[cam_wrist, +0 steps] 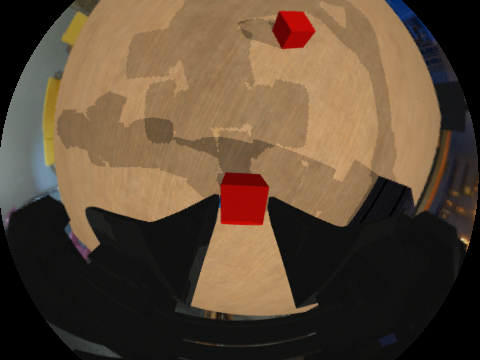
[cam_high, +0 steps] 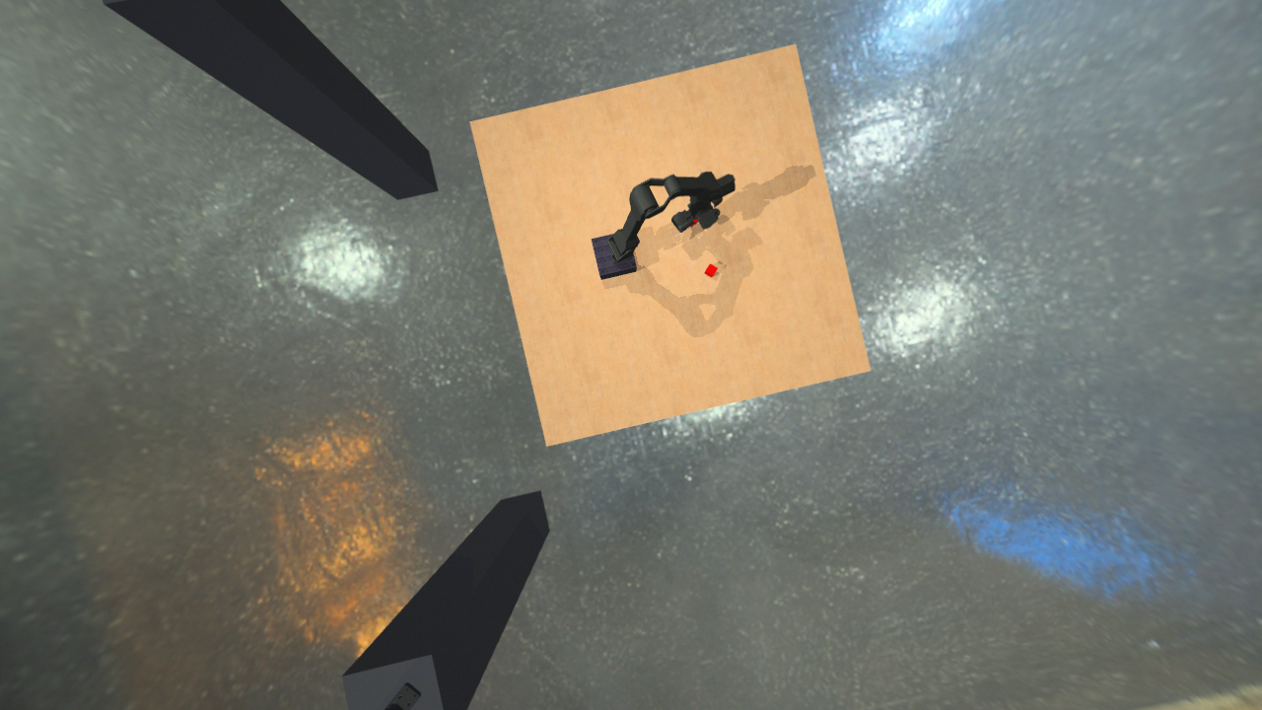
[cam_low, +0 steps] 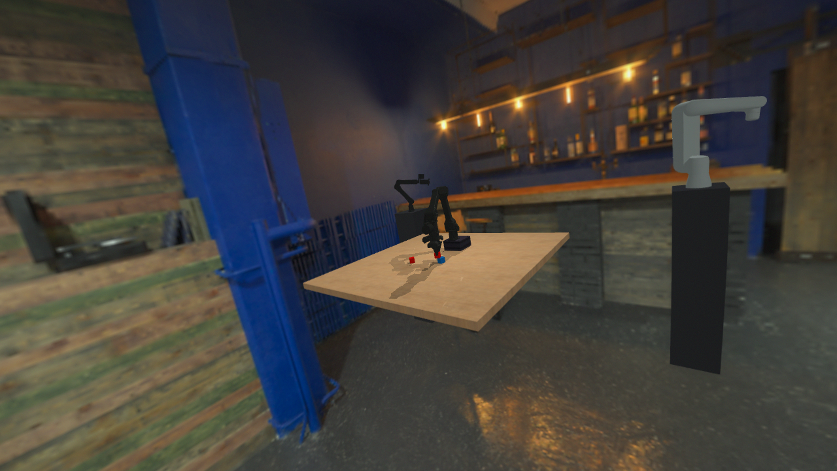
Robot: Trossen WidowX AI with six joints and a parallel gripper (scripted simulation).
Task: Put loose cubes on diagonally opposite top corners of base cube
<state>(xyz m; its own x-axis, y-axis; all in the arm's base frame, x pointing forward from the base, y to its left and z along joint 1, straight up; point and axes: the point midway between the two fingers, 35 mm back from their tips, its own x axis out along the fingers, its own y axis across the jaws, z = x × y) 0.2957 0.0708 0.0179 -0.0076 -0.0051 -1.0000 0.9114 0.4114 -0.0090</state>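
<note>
The blue base cube is 40 mm below my gripper tip, 20 mm to the left of it and 10 mm behind it.
</note>
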